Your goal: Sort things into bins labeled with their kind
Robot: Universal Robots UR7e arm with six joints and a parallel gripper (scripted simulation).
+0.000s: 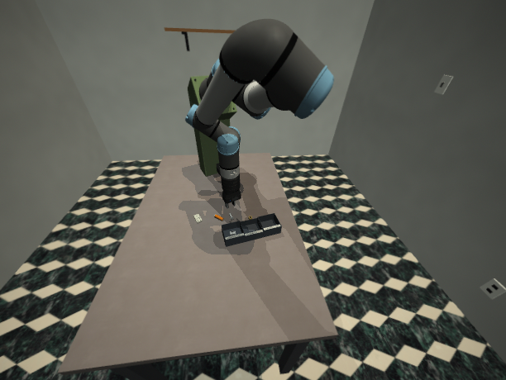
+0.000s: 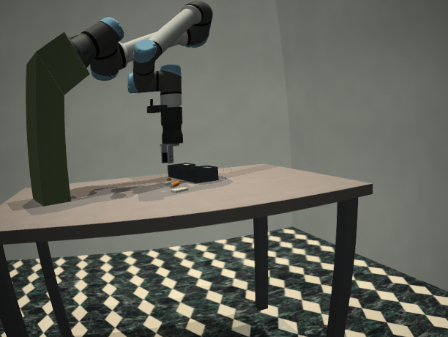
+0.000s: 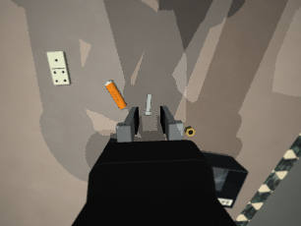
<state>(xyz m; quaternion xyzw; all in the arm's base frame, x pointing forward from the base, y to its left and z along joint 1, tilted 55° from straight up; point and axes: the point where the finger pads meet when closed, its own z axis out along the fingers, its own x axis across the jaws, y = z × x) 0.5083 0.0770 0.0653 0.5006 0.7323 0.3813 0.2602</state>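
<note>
Right now my hand is 1 cm short of the grey bolt and 9 cm above it. Also, from my hand: orange battery 1 cm ahead, 6 cm to the right, 8 cm below; brass nut 10 cm to the left, 9 cm below; dark three-compartment bin row 9 cm ahead, 10 cm to the left, 7 cm below.
</note>
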